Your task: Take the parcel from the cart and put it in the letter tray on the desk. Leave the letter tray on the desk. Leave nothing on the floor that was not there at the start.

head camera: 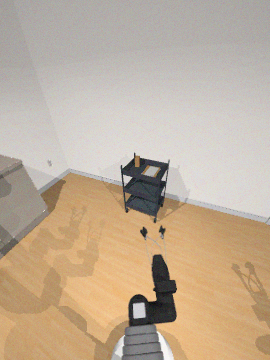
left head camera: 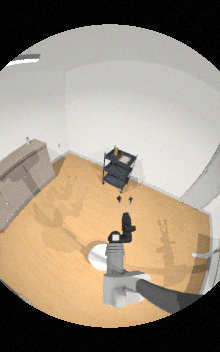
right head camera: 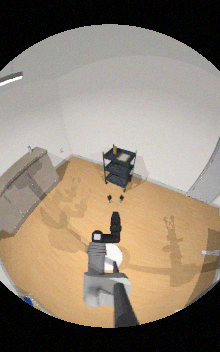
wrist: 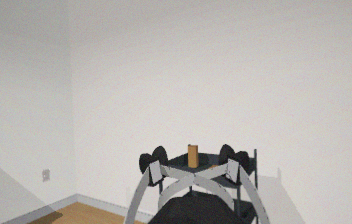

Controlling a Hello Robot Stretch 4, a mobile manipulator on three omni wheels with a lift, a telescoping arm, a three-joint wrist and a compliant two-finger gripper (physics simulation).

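Where they show: gripper, fingertip midpoint: (head camera: 152, 226) (left head camera: 124, 195) (right head camera: 115, 194) (wrist: 193, 157); robot's base, link origin: (left head camera: 103, 256) (right head camera: 107, 255).
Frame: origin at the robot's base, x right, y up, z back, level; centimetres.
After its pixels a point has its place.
The parcel, an upright brown box (head camera: 137, 161) {x 10.8, y 71.4, z -153.3 cm} (left head camera: 116, 151) {x 12.1, y 70.3, z -153.3 cm} (right head camera: 115, 149) {x 12.7, y 71.7, z -153.1 cm} (wrist: 193, 156) {x 11.1, y 70.5, z -153.3 cm}, stands at the left of the top shelf of the dark three-shelf cart (head camera: 132, 173) {x 3.6, y 68.3, z -133.3 cm} (wrist: 256, 170) {x 46.7, y 63.1, z -145.6 cm}. A flat brown-and-white thing (head camera: 151, 171) {x 25.6, y 64.8, z -140.1 cm} (left head camera: 125, 159) {x 27.6, y 64.8, z -139.6 cm} (right head camera: 123, 157) {x 25.5, y 64.8, z -138.6 cm} lies beside it. My gripper (head camera: 153, 231) {x 9.2, y 94.7, z -48.1 cm} (left head camera: 125, 199) {x 9.2, y 94.7, z -48.1 cm} (right head camera: 115, 198) {x 9.2, y 94.7, z -48.1 cm} (wrist: 193, 157) {x 9.2, y 94.7, z -48.1 cm} is open and empty, in front of the cart and apart from it. In the wrist view the box shows between the fingertips, farther off. The desk top and the letter tray do not show.
A beige cabinet (head camera: 20, 202) {x -126.4, y 44.9, z -124.0 cm} (left head camera: 30, 177) {x -139.9, y 44.2, z -97.3 cm} (right head camera: 30, 187) {x -146.0, y 45.4, z -85.5 cm} stands at the left. The wall is close behind the cart. A white leg (left head camera: 200, 255) (right head camera: 211, 252) {x 201.6, y 3.4, z 52.6 cm} reaches in at the right edge. A blue thing (right head camera: 28, 301) shows at the lower left.
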